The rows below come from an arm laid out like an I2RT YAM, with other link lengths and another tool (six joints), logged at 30 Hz.
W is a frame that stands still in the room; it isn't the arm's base.
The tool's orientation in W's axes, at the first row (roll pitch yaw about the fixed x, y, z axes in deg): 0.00 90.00 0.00
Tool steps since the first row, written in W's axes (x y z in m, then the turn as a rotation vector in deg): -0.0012 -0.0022 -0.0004 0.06 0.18 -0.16; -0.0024 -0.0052 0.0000 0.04 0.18 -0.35; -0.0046 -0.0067 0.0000 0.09 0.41 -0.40; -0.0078 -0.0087 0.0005 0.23 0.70 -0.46; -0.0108 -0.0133 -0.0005 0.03 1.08 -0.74; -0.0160 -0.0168 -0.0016 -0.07 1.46 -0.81; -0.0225 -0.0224 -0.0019 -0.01 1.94 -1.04; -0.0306 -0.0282 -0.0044 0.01 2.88 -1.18; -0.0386 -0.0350 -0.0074 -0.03 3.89 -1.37
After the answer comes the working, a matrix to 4 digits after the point.
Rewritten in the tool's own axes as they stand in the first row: 0.0004 -0.0022 -0.0012 0.16 0.18 0.06; 0.0000 -0.0052 -0.0024 0.35 0.18 0.04; 0.0000 -0.0067 -0.0046 0.40 0.41 0.09; -0.0005 -0.0087 -0.0078 0.46 0.70 0.23; 0.0005 -0.0133 -0.0108 0.74 1.08 0.03; 0.0016 -0.0168 -0.0160 0.81 1.46 -0.07; 0.0019 -0.0224 -0.0225 1.04 1.94 -0.01; 0.0044 -0.0282 -0.0306 1.18 2.88 0.01; 0.0074 -0.0350 -0.0386 1.37 3.89 -0.03
The tool's axes in the first row as the columns of a matrix, in W's axes (rounded; the answer above uses it unrounded):
0.0000 0.0000 1.0000
0.0000 1.0000 0.0000
-1.0000 0.0000 0.0000

